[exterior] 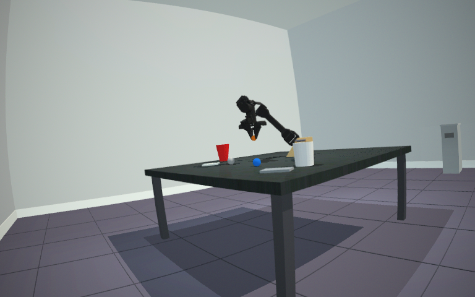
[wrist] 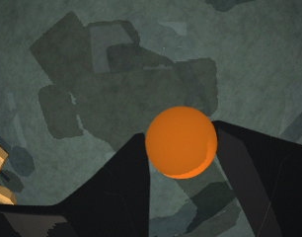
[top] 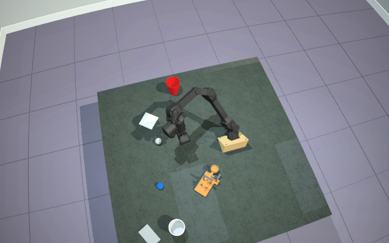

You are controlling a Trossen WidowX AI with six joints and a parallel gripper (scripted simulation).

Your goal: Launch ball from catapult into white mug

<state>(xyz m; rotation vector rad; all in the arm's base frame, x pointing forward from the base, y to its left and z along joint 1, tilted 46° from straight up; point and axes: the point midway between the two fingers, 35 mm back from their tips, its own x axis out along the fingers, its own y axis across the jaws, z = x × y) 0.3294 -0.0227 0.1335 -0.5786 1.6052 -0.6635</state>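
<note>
The wooden catapult lies 300 mm to the left of my gripper tip, 80 mm below it and 80 mm behind it. Also, from my gripper tip: white tile (240 mm to the right, 160 mm ahead, 130 mm below); then grey ball (140 mm ahead, 110 mm below, 60 mm to the right); then orange ball (10 mm above).
</note>
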